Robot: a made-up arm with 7 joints. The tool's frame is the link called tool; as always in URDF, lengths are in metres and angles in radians. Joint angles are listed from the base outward. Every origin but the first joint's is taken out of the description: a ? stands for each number. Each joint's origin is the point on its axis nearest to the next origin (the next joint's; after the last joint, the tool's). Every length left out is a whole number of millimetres.
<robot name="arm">
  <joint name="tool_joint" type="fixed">
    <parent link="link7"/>
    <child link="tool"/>
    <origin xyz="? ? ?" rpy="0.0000 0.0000 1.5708"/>
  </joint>
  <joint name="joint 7" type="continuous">
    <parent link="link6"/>
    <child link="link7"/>
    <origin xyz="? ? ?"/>
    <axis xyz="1 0 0"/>
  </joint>
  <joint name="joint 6" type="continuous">
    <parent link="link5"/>
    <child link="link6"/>
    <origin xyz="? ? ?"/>
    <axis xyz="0 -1 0"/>
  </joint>
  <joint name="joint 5" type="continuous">
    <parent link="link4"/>
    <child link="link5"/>
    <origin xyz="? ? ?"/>
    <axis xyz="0 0 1"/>
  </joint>
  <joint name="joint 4" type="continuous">
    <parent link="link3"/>
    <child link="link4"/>
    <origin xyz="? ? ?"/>
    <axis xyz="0 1 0"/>
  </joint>
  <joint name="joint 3" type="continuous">
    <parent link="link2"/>
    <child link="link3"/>
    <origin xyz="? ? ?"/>
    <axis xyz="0 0 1"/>
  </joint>
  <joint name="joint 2" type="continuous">
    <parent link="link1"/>
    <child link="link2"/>
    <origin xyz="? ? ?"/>
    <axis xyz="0 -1 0"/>
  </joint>
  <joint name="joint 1" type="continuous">
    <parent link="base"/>
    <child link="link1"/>
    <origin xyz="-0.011 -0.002 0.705"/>
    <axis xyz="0 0 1"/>
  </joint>
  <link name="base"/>
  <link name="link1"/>
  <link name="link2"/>
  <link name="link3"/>
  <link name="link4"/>
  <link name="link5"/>
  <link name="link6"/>
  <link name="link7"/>
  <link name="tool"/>
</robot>
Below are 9 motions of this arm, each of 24 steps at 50 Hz.
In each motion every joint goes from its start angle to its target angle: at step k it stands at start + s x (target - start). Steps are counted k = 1, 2, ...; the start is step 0. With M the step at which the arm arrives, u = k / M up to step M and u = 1 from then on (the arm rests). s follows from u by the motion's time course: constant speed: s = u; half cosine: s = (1 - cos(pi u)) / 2; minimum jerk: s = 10 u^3 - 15 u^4 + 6 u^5.
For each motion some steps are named. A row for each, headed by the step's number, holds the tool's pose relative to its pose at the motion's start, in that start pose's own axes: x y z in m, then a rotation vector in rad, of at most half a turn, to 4 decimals.
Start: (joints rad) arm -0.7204 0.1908 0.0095 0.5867 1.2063 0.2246 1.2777
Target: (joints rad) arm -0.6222 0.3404 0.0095 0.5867 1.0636 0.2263 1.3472
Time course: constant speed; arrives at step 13
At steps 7, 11, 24:
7: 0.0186 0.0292 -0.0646 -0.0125 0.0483 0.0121
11: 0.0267 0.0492 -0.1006 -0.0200 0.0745 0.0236
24: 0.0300 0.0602 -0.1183 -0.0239 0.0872 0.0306

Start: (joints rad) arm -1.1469 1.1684 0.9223 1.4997 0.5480 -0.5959 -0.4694
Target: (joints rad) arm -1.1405 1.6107 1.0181 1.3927 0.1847 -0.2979 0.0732
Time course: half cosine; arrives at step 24
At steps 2, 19, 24:
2: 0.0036 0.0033 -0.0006 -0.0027 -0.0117 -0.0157
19: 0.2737 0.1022 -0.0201 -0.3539 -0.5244 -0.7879
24: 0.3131 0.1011 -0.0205 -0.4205 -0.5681 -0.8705

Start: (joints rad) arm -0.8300 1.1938 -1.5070 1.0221 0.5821 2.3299 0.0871
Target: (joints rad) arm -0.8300 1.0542 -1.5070 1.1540 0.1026 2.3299 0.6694
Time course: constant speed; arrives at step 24
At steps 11, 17, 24:
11: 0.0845 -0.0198 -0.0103 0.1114 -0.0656 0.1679
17: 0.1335 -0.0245 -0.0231 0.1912 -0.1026 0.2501
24: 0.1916 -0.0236 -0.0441 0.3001 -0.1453 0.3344

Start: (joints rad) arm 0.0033 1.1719 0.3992 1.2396 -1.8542 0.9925 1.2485
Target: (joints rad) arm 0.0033 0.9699 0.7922 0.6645 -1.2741 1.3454 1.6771
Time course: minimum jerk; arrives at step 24
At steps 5, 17, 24:
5: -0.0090 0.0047 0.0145 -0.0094 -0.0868 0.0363
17: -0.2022 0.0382 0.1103 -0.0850 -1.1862 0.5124
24: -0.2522 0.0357 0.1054 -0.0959 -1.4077 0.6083

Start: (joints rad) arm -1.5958 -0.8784 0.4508 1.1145 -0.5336 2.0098 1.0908
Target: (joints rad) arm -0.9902 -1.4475 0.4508 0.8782 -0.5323 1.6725 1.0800
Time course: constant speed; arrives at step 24
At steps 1, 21, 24:
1: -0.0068 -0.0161 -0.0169 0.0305 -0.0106 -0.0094
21: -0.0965 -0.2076 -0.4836 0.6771 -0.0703 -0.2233
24: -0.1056 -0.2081 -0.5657 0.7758 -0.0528 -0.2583

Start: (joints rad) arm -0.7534 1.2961 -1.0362 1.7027 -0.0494 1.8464 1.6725
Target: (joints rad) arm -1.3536 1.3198 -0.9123 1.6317 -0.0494 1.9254 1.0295
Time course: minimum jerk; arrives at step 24
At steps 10, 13, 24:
10: 0.0745 0.1243 -0.0654 -0.0075 0.3244 0.2259
13: 0.1074 0.2122 -0.1145 -0.0362 0.5424 0.3753
24: 0.1308 0.3770 -0.2124 -0.1381 0.9378 0.6443

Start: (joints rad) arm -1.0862 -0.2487 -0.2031 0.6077 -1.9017 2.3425 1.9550
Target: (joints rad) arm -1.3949 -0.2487 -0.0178 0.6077 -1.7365 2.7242 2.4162
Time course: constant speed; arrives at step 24
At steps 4, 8, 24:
4: -0.0053 0.0178 0.0021 0.0113 -0.0964 0.0436
8: -0.0107 0.0362 0.0046 0.0240 -0.1916 0.0868
24: -0.0330 0.1166 0.0175 0.0928 -0.5562 0.2571

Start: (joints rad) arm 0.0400 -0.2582 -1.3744 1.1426 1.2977 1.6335 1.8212
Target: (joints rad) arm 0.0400 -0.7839 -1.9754 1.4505 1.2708 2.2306 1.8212
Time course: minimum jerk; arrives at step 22
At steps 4, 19, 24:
4: -0.0012 0.0086 -0.0008 -0.0093 0.0350 0.0400
19: -0.1322 0.2205 -0.0651 0.1363 0.7846 0.8781
24: -0.1374 0.2253 -0.0658 0.1466 0.8000 0.8960

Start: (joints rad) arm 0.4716 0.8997 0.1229 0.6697 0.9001 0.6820 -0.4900
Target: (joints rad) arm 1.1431 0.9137 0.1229 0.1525 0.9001 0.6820 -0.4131
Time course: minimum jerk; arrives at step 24
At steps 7, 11, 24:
7: -0.0192 0.0361 0.0221 -0.1197 -0.0312 0.0618
11: -0.0656 0.1106 0.0474 -0.3375 -0.0931 0.1572
24: -0.2120 0.2903 0.0185 -0.8196 -0.2518 0.2958

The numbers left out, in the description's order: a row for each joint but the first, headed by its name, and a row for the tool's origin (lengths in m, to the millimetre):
tool: 0.000 -0.024 -0.029
joint 7: 0.050 0.000 0.218
joint 6: -0.012 -0.190 0.000
joint 5: 0.000 0.000 0.268
joint 4: 0.022 0.049 0.000
joint 3: 0.007 0.000 0.464
joint 2: -0.028 -0.043 0.000

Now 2 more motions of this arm.
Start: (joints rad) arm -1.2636 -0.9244 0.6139 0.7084 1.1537 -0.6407 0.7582
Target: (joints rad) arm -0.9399 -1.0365 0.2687 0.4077 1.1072 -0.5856 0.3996
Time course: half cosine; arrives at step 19
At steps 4, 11, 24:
4: 0.0002 0.0035 0.0136 -0.0224 0.0270 -0.0149
11: 0.0071 0.0117 0.0772 -0.1229 0.1669 -0.1245
24: 0.0198 0.0068 0.1195 -0.1789 0.2804 -0.2406

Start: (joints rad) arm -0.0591 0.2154 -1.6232 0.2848 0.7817 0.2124 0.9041
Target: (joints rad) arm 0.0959 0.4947 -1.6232 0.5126 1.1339 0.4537 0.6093
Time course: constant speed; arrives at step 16
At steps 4, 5, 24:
4: -0.0529 -0.0013 0.0425 0.0572 -0.0471 0.1173
5: -0.0670 -0.0025 0.0522 0.0692 -0.0603 0.1471
24: -0.2372 -0.0398 0.1295 0.1390 -0.2449 0.4704

